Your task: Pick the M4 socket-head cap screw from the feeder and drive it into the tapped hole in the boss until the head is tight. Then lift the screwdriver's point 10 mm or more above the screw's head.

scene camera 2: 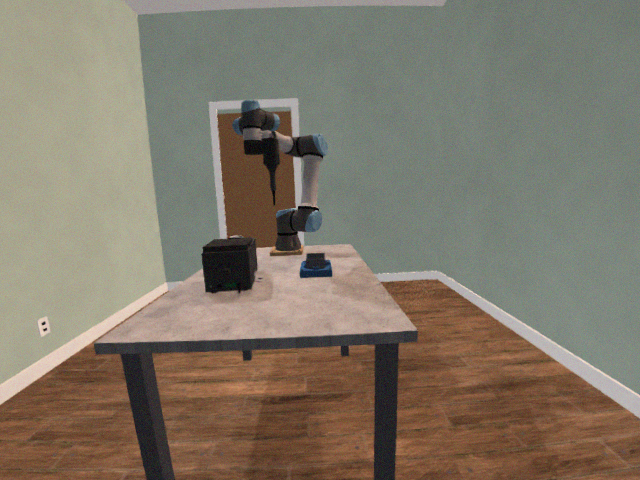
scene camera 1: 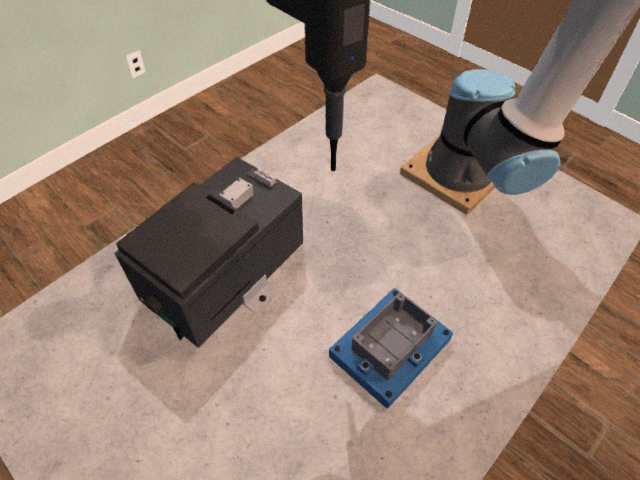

One and the same spot on a black screw feeder: point(scene camera 2: 241, 263) is point(scene camera 1: 175, 311).
